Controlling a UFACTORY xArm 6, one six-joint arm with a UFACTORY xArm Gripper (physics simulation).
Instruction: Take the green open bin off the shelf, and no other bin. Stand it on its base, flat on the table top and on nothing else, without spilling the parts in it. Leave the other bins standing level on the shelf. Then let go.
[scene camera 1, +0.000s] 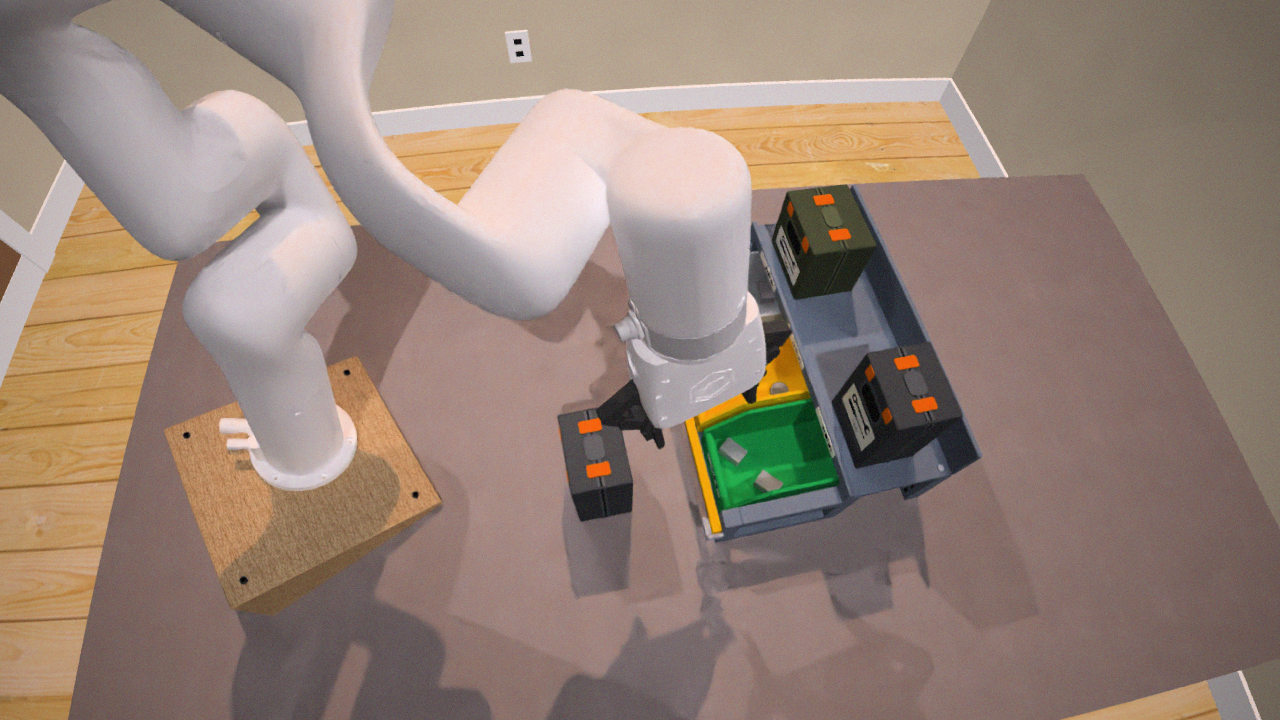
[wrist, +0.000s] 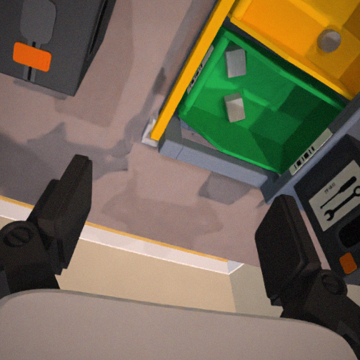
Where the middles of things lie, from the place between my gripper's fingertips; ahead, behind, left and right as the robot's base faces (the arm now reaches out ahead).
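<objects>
Yellow shelf rail (scene camera 1: 701, 469): 17 cm below my hand, 1 cm ahead of it, 11 cm to the left of it. Counted from my hand as well: yellow bin (scene camera 1: 785, 368), 19 cm below, 11 cm ahead, 11 cm to the left; pale grey bin (scene camera 1: 769, 312), 19 cm below, 10 cm ahead, 22 cm to the left; green open bin (scene camera 1: 787, 441), 19 cm below, 11 cm ahead.
</objects>
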